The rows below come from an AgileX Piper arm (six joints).
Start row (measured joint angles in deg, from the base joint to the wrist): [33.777 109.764 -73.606 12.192 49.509 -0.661]
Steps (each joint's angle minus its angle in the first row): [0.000 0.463 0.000 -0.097 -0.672 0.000]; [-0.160 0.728 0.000 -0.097 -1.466 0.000]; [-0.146 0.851 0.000 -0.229 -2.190 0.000]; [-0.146 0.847 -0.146 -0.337 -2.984 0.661]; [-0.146 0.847 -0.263 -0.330 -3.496 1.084]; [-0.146 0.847 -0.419 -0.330 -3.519 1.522]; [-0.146 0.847 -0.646 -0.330 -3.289 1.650]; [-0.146 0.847 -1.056 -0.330 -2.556 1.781]
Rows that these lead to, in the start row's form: [33.777 110.227 -73.606 12.095 48.837 -0.661]; [33.617 110.492 -73.606 12.095 48.043 -0.661]; [33.631 110.615 -73.606 11.963 47.319 -0.661]; [33.631 110.611 -73.752 11.855 46.525 0.000]; [33.631 110.611 -73.869 11.862 46.013 0.423]; [33.631 110.611 -74.025 11.862 45.990 0.861]; [33.631 110.611 -74.252 11.862 46.220 0.989]; [33.631 110.611 -74.662 11.862 46.953 1.120]
